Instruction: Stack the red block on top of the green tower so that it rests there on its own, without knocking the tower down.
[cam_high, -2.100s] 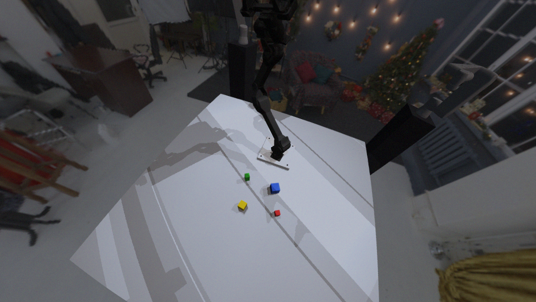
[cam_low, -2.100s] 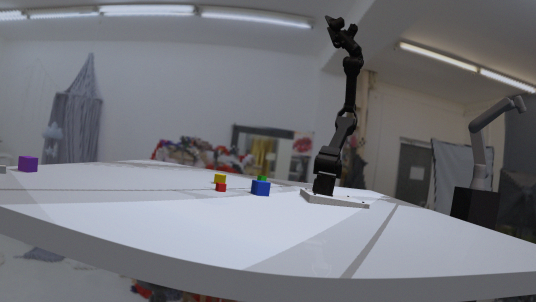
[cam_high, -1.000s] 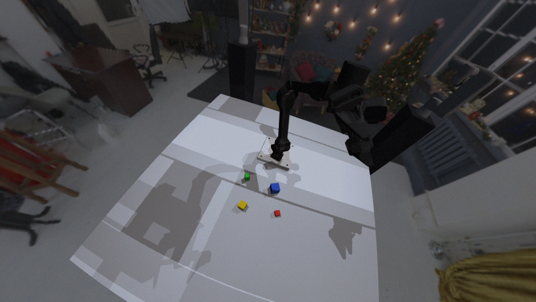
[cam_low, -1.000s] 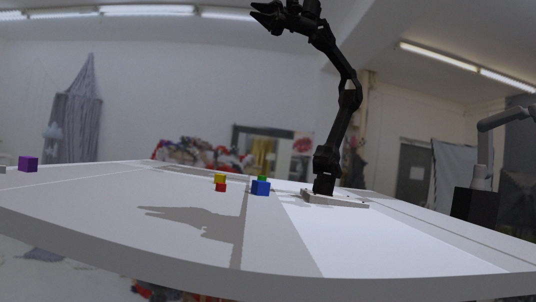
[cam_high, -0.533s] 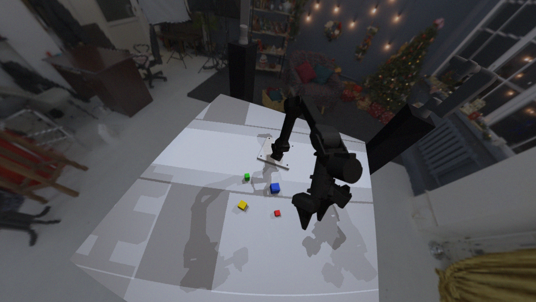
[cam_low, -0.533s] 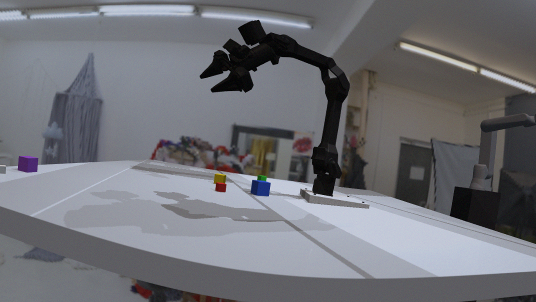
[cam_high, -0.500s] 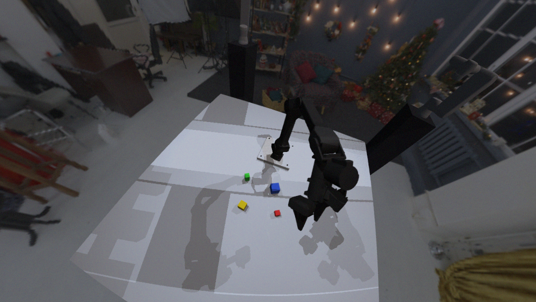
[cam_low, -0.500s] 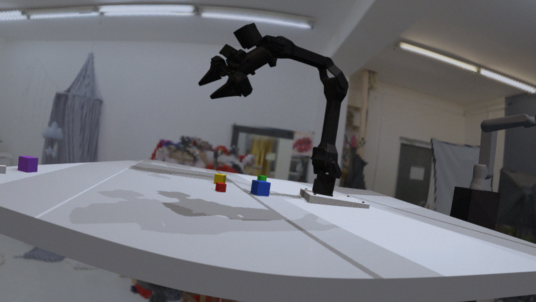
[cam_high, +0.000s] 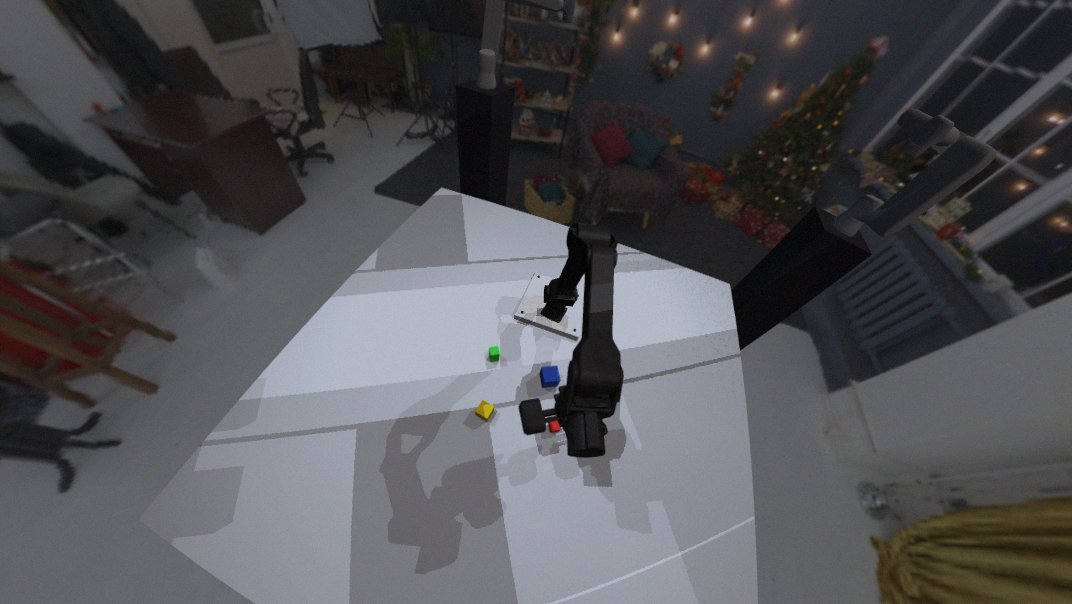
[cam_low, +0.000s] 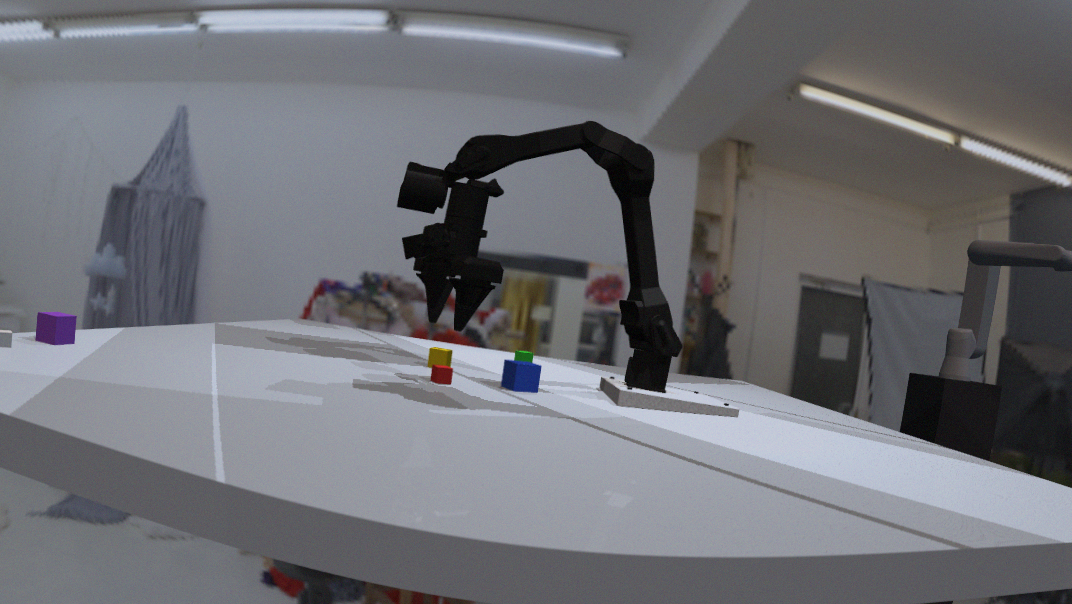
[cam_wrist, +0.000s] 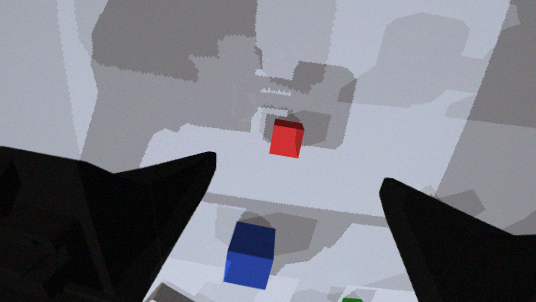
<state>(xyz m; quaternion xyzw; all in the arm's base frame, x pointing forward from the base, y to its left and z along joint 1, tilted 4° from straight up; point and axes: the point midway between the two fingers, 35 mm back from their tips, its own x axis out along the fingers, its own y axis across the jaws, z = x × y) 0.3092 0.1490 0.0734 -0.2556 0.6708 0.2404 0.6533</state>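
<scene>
Now: the red block 70 mm below my gripper tip and 10 mm behind it. Also, from my gripper tip: purple block 400 mm ahead, 380 mm to the left, 60 mm below; then blue block 110 mm behind, 60 mm to the right, 60 mm below; then yellow block 160 mm to the right, 60 mm below, 50 mm ahead.
</scene>
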